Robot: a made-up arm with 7 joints.
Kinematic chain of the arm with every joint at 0, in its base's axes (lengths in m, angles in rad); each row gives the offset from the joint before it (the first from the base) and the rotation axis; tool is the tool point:
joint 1: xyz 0 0.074 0 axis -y
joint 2: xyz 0 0.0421 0 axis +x
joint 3: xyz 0 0 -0.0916 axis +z
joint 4: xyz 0 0 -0.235 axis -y
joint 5: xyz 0 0 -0.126 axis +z
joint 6: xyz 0 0 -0.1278 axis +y
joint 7: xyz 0 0 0 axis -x
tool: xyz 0 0 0
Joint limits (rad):
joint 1: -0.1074..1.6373
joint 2: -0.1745..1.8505
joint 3: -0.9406..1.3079
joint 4: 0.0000..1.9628
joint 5: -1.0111..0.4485
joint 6: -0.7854..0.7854
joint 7: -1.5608..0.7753
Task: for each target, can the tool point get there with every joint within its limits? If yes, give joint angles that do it. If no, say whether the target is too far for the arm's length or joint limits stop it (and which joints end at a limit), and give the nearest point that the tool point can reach.
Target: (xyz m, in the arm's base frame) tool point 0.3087 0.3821 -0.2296
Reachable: yes | joints 0.3883 1.0161 -0.6132 1.2792 0.1215 -0.1641 0.5151
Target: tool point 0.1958 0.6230 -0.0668
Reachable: yes | joints 0.4319 1.4039 -0.3601 0.6827 0.2213 -0.4467 -0.2984
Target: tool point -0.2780 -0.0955 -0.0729
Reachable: no: joint limits stop it (at a limit: joint 1, joint 2, joint 3, joint 4) | nearest point -0.2845 0.2743 0.0421 | short by 0.387 m
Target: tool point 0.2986 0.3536 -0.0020
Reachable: yes | joints 0.6505 0.6323 0.3406 1.7255 -0.2467 -0.4047 -0.0893
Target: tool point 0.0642 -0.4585 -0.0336
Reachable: no: joint limits stop it (at a limit: joint 2, joint 3) | nearest point 0.2200 -0.1161 -0.1151 | short by 0.385 m
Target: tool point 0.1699 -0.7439 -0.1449
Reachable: no: too far | nearest point 0.2500 -0.1436 -0.2132 | short by 0.609 m
